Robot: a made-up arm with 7 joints. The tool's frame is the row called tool.
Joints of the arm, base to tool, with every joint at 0 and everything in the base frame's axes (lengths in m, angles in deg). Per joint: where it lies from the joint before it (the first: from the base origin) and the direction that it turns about. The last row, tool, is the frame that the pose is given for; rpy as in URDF.
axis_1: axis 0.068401 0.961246 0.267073 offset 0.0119 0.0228 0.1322
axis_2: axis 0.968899 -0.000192 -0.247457 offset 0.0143 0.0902 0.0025
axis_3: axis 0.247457 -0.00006 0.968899 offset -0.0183 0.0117 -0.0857
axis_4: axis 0.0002 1 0.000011 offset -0.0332 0.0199 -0.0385
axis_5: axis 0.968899 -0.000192 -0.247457 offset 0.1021 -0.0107 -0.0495
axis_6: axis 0.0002 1 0.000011 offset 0.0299 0.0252 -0.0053
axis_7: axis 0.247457 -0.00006 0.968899 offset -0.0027 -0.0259 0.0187
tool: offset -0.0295 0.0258 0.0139 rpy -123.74 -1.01 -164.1
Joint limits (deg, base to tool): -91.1..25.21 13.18..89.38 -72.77..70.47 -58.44..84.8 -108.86..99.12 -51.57..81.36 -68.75..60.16
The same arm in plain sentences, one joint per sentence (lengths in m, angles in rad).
The arm has seven revolute joints in a row. What follows holds with every joint at zero, and every direction is one of the base frame's. Joint 1 is mounted 0.0119 m along +x and 0.0228 m along +y and 0.1322 m along +z from the base frame's origin and rotates about the direction (0.068403, 0.961235, 0.26711), from -1.59 to 0.44 rad. Joint 2 is mounted 0.0143 m along +x and 0.0902 m along +y and 0.0025 m along +z from joint 1 and rotates about the direction (0.968889, -0.0002, -0.247497), from 0.23 to 1.56 rad. Joint 3 is mounted 0.0183 m along -x and 0.0117 m along +y and 0.0857 m along -z from joint 2 and rotates about the direction (0.247497, -0.0001, 0.968889), from -1.2701 to 1.2299 rad. Joint 4 is mounted 0.0332 m along -x and 0.0199 m along +y and 0.0385 m along -z from joint 3 and rotates about the direction (0.0002, 1, 0), from -1.02 to 1.48 rad. Joint 5 is mounted 0.1021 m along +x and 0.0107 m along -y and 0.0495 m along -z from joint 4 and rotates about the direction (0.968889, -0.0002, -0.247497), from -1.9 to 1.73 rad. Joint 6 is mounted 0.0299 m along +x and 0.0252 m along +y and 0.0053 m along -z from joint 5 and rotates about the direction (0.0002, 1, 0), from -0.9001 to 1.42 rad. Joint 7 is mounted 0.0027 m along -x and 0.0259 m along -y and 0.0187 m along +z from joint 6 and rotates about the direction (0.247497, -0.0001, 0.968889), from -1.1999 to 1.05 rad. The tool frame, which is the frame that the pose is given for, is mounted 0.0295 m along -x and 0.0258 m along +y and 0.0139 m along +z from joint 7; its axes are the base frame's turned by roll -2.1597, pitch -0.0176 and yaw -2.8641 rad (as in URDF: about the fixed x, then y, then z).
